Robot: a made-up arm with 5 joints.
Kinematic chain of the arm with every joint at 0, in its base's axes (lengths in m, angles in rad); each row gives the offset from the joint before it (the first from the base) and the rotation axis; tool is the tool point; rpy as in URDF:
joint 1: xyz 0 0 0.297 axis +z
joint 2: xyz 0 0 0 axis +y
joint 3: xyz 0.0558 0 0.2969 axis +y
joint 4: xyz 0.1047 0 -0.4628 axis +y
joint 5: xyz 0.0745 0 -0.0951 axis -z
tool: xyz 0 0 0 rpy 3.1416 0 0
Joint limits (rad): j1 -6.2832..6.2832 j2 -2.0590..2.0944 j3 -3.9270..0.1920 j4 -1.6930..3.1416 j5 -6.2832..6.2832
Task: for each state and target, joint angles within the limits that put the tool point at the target. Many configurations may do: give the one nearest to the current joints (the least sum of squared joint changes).
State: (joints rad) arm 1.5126 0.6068 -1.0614 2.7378 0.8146
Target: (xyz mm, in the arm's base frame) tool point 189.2 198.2 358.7
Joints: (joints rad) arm 0.8086 -0.2463 -0.5869 3.0180 0.8146
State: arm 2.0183 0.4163 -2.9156 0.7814 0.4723
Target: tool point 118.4 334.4 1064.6
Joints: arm 1.2305 0.6657 -3.4665 0.9572 0.4723
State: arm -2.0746 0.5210 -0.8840 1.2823 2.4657
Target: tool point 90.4 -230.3 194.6
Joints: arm -1.1967 -0.2344 -0.3713 2.0802 2.4657
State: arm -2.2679 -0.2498 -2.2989 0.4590 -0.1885
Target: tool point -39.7 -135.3 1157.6
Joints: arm -1.8562 -0.3593 -2.2363 0.4762 -0.1885
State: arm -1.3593 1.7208 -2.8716 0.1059 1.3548
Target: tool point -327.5 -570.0 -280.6
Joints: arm -2.0923 2.0944 -2.5816 -0.2453 1.3548
